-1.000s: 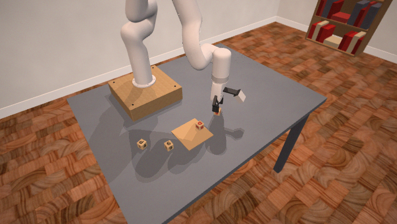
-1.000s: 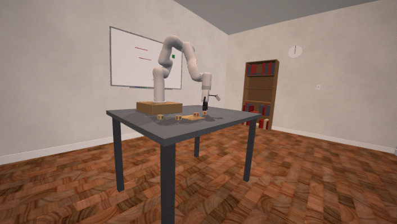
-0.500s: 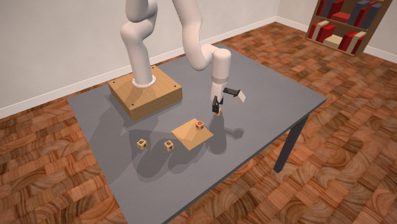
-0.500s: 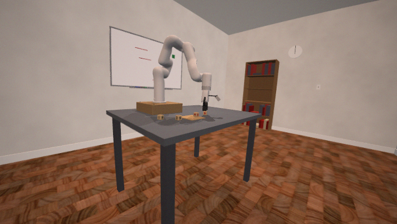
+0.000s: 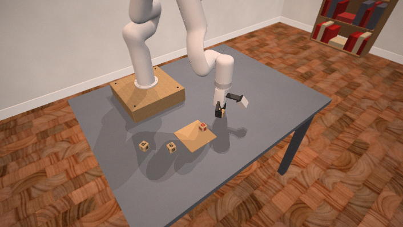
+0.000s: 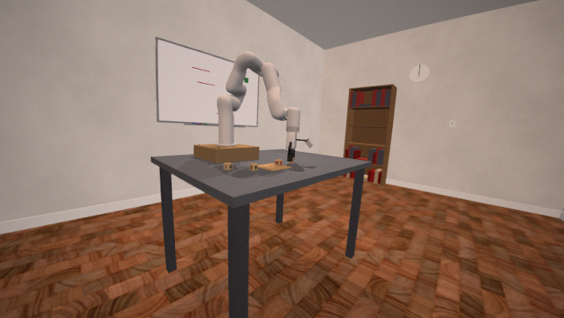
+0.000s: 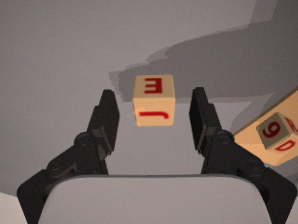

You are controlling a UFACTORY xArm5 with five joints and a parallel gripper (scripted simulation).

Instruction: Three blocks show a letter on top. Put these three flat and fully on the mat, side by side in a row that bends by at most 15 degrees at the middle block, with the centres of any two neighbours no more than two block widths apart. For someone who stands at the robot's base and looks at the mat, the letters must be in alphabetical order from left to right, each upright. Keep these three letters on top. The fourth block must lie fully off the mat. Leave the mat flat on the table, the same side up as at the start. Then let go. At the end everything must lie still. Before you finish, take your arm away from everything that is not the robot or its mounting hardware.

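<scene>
My gripper is now 50 mm short of the tan mat, 180 mm to the left of it and 30 mm above it. Also, from my hand: wooden block 40 mm ahead, 130 mm to the right, 10 mm below.
</scene>
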